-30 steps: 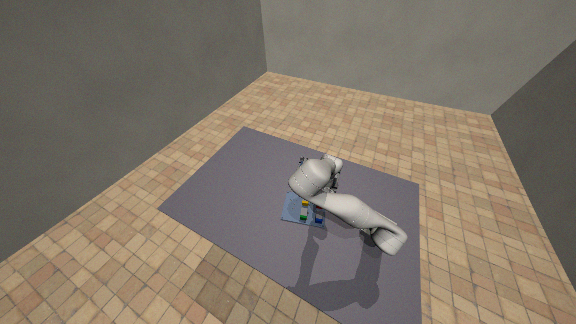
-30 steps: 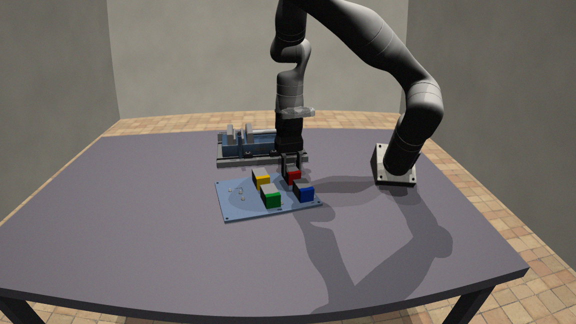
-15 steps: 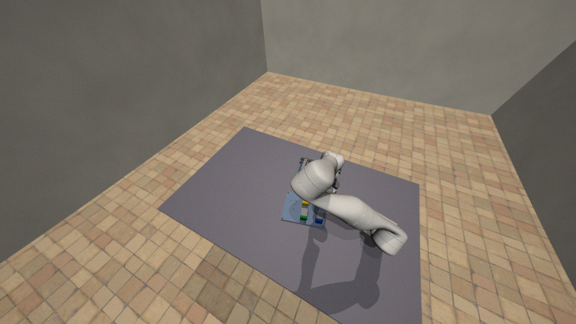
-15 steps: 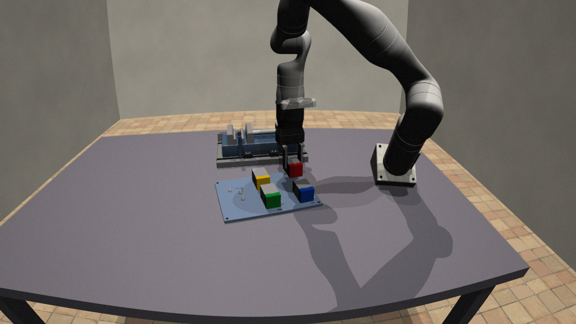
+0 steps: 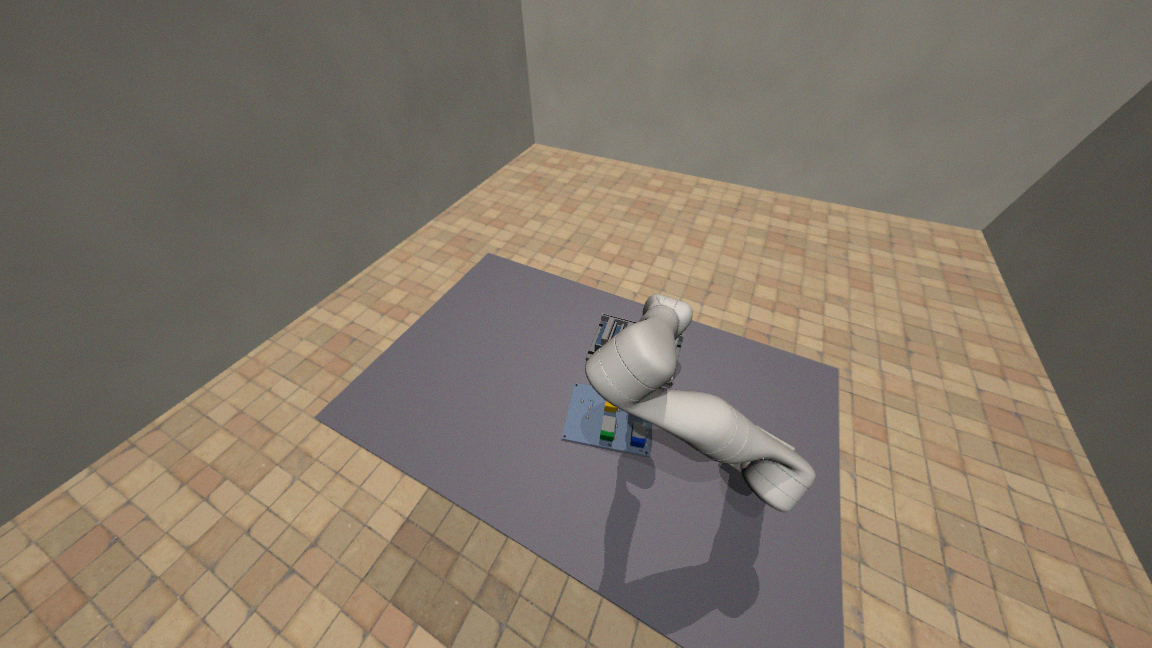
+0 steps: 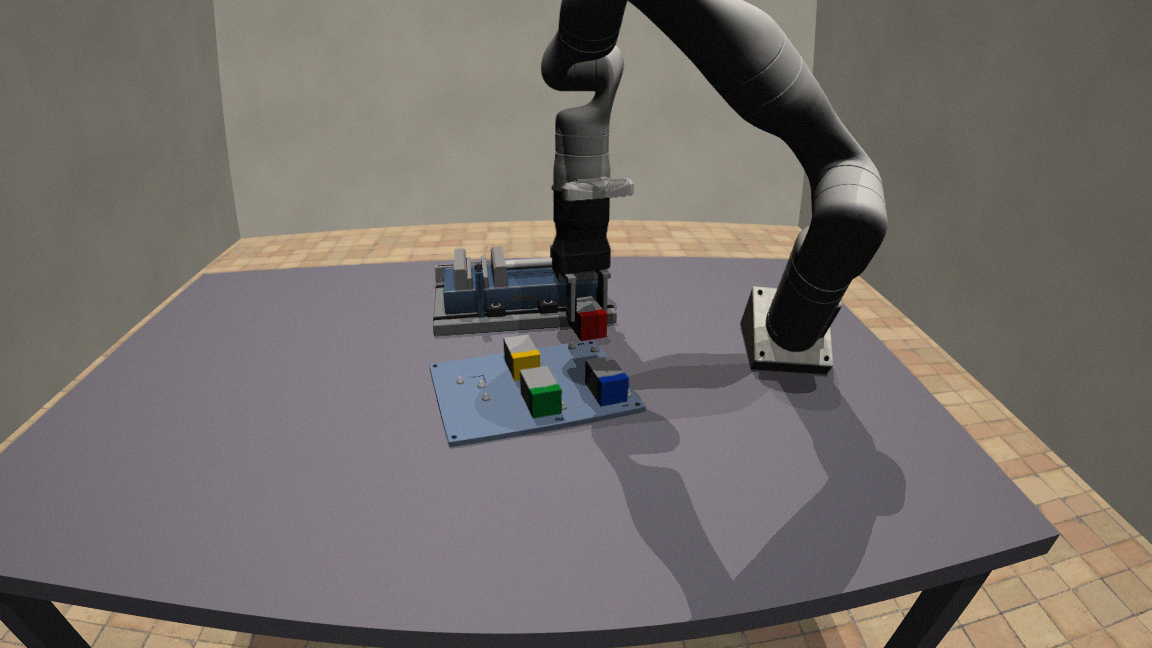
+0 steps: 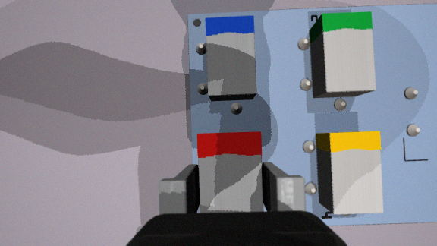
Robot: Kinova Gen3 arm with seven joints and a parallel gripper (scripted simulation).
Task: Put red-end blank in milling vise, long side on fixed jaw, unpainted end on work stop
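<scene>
Right now my hand is 9 cm to the right of the blue-ended blank, 7 cm above it and 2 cm past it. The rest, counted from my hand: green-ended blank (11 cm to the left, 7 cm below, 7 cm ahead); then yellow-ended blank (9 cm ahead, 7 cm below, 2 cm to the left); then red-ended blank (2 cm below).
</scene>
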